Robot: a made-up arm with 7 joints.
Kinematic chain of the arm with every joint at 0, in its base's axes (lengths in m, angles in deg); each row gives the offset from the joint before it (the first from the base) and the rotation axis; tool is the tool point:
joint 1: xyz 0 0.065 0 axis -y
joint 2: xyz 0 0.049 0 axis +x
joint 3: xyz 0 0 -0.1 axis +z
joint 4: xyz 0 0 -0.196 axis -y
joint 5: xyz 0 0 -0.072 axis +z
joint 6: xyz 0 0 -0.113 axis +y
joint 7: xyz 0 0 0 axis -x
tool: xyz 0 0 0
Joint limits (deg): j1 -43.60..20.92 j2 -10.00..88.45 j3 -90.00..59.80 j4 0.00..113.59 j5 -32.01..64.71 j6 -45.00..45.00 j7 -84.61..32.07
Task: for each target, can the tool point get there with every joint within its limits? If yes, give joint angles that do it. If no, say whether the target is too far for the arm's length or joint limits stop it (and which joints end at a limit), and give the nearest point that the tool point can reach.
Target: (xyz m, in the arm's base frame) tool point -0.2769 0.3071 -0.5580
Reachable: no: too far | nearest point -0.2042 0.2564 -0.4115 | short by 0.171 m
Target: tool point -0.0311 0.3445 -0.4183
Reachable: yes | joints -9.14 27.34 19.74 11.83 -3.25 32.78 -19.19
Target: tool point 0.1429 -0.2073 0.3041
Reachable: no: joint limits stop it (at a limit: joint 1, joint 2, joint 4) | nearest point 0.1582 -0.0627 -0.1474 | short by 0.474 m
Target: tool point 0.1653 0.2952 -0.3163
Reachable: yes | joints 2.27 42.14 -28.27 69.52 -23.03 18.15 -47.15
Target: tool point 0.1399 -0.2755 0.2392
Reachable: no: joint limits stop it (at a limit: joint 1, joint 2, joint 4) | nearest point 0.1421 -0.0725 -0.1518 | short by 0.441 m
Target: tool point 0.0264 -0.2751 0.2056
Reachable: no: joint limits stop it (at a limit: joint 1, joint 2, joint 3, joint 4) | nearest point -0.1304 -0.0915 -0.1370 | short by 0.419 m
